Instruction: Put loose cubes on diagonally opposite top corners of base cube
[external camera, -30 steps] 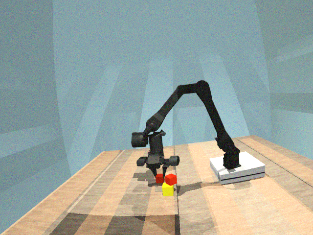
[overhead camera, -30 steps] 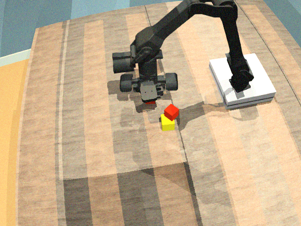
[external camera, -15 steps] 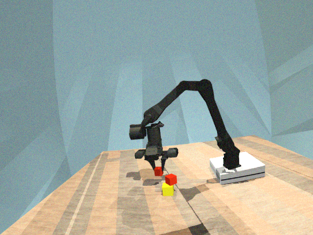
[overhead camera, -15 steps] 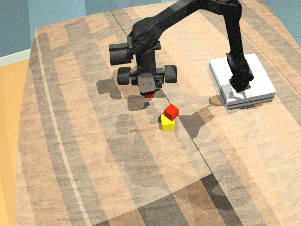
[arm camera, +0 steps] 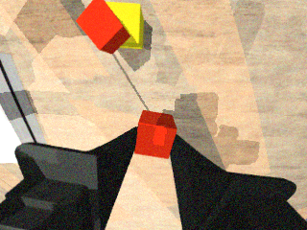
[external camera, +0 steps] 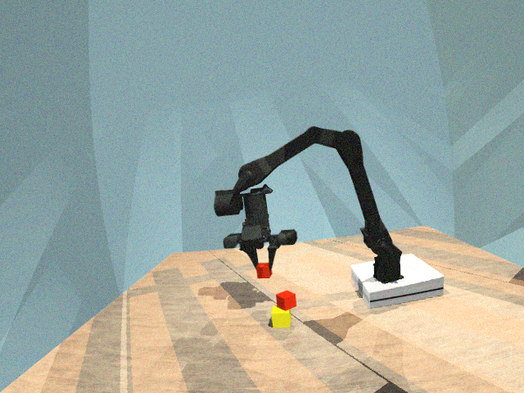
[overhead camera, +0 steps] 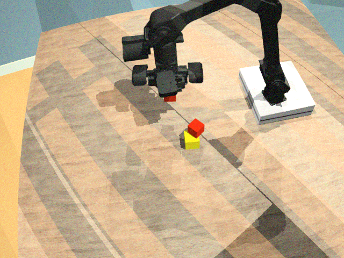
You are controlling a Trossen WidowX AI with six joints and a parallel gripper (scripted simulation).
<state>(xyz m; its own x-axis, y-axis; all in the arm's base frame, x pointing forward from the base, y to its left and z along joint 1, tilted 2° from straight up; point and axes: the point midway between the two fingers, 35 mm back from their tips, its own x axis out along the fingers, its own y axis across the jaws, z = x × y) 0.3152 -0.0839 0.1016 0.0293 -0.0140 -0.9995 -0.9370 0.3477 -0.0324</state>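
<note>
Now: the yellow base cube 2 cm behind my gripper tip, 12 cm to the left of it and 8 cm below it.
</note>
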